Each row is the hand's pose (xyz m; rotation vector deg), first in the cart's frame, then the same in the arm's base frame.
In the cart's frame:
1: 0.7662 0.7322 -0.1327 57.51 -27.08 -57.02
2: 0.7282 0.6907 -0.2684 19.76 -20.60 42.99
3: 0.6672 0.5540 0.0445 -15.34 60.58 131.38
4: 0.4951 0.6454 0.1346 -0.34 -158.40 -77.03
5: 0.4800 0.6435 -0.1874 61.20 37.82 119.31
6: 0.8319 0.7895 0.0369 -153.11 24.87 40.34
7: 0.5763 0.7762 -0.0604 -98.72 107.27 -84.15
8: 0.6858 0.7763 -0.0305 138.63 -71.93 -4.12
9: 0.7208 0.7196 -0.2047 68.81 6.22 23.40
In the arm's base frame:
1: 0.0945 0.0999 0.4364 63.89 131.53 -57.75
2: -0.0378 0.0692 0.4924 148.38 52.36 24.66
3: 0.1115 -0.0059 0.1885 -88.25 41.65 -101.17
4: 0.2313 -0.1833 0.2050 0.31 2.97 -90.77
5: -0.0173 -0.1822 0.4102 -107.01 14.53 -34.96
6: 0.2641 0.1564 0.3702 -9.88 -37.97 113.42
7: 0.1694 -0.0939 0.4284 -100.23 69.05 107.21
8: 0.1974 0.0140 0.4067 -82.64 -40.22 125.74
9: 0.0292 0.0583 0.4740 -129.04 -89.34 4.94

